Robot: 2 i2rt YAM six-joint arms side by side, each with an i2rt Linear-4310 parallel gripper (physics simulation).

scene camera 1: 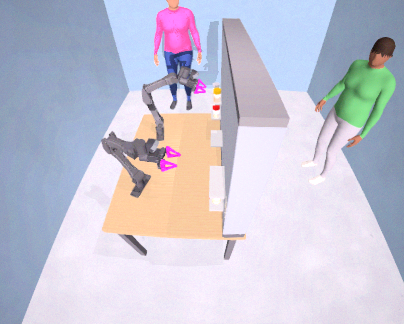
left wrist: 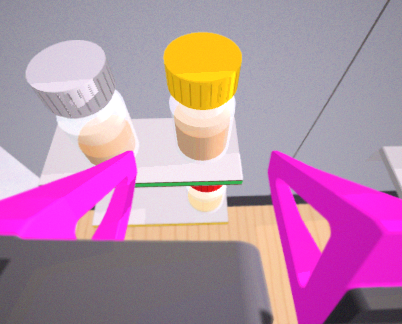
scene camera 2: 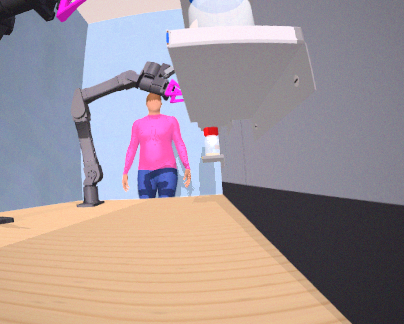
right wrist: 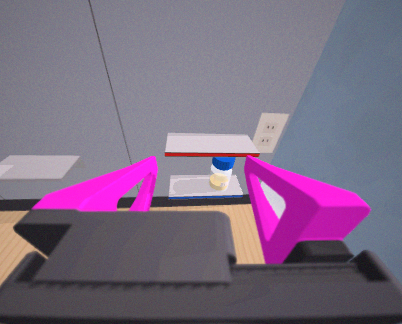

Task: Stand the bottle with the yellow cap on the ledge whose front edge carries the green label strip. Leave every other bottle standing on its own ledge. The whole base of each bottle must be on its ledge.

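Where they show: left gripper, fingertip midpoint: (scene camera 1: 205, 89) (left wrist: 202, 161); right gripper, fingertip midpoint: (scene camera 1: 178, 160) (right wrist: 200, 162); left arm's base, origin of the base link: (scene camera 1: 160, 133) (scene camera 2: 91, 205); right arm's base, origin of the base link: (scene camera 1: 141, 185).
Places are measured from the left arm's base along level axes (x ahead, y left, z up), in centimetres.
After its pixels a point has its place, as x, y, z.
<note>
The yellow-capped bottle (scene camera 1: 217, 95) {48.9, -8.3, 36.8} (left wrist: 202, 100) {46.5, -5.4, 38.8} stands upright on the ledge with the green strip (left wrist: 155, 167) {47.1, -0.8, 30.0}, near its right end in the left wrist view. A grey-capped bottle (left wrist: 90, 105) {47.9, 2.3, 38.7} stands on the same ledge to its left. A red-capped bottle (scene camera 1: 216, 111) {48.3, -8.7, 22.6} (scene camera 2: 211, 141) {47.8, -9.1, 21.0} (left wrist: 205, 196) {46.0, -5.8, 22.4} stands on a lower ledge (left wrist: 160, 211) {47.7, 0.6, 16.0}. A blue-capped bottle (right wrist: 221, 172) {31.6, -80.9, 22.8} stands on the blue-strip ledge (right wrist: 187, 186) {34.8, -73.3, 16.0}. My left gripper (scene camera 1: 200, 87) {40.9, -4.1, 40.3} (left wrist: 202, 161) {40.9, -4.1, 40.3} is open and empty, drawn back from the yellow-capped bottle. My right gripper (scene camera 1: 171, 159) {16.6, -69.8, 39.9} (right wrist: 200, 162) {16.6, -69.8, 39.9} is open and empty, away from the ledges.
A red-strip ledge (right wrist: 210, 144) {33.6, -77.8, 30.0} sits above the blue-strip ledge. Another ledge (scene camera 1: 216, 138) {42.0, -39.8, 23.0} (right wrist: 42, 166) {41.5, -41.0, 23.0} is fixed to the grey wall panel (scene camera 1: 255, 80) {45.1, -80.8, 85.0} between the two groups. A wall outlet (right wrist: 271, 132) {35.3, -94.9, 30.8} is beside the red-strip ledge. Two people stand beyond the table (scene camera 1: 165, 210).
</note>
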